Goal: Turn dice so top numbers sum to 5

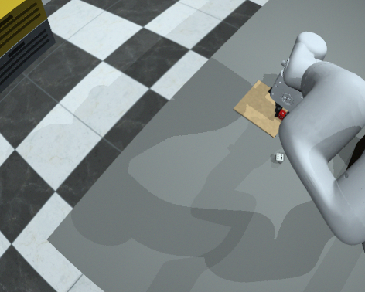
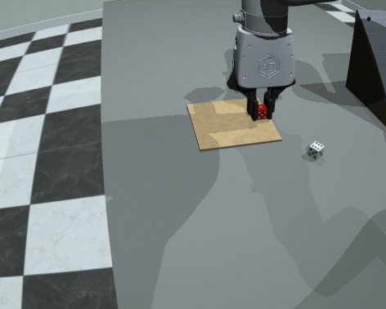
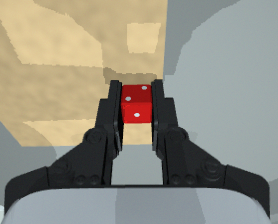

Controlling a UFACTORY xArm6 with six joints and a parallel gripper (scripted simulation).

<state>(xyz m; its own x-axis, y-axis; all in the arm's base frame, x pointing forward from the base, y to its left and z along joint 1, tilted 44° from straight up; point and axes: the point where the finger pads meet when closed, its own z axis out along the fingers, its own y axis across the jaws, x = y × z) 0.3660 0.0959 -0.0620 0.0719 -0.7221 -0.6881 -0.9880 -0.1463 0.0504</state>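
The red die lies 1 cm below my hand. Round my hand: white die: 7 cm behind, 11 cm to the left, 2 cm below; tan mat: 5 cm ahead, 3 cm below; black die: 1 cm ahead, 11 cm to the right, 2 cm below.
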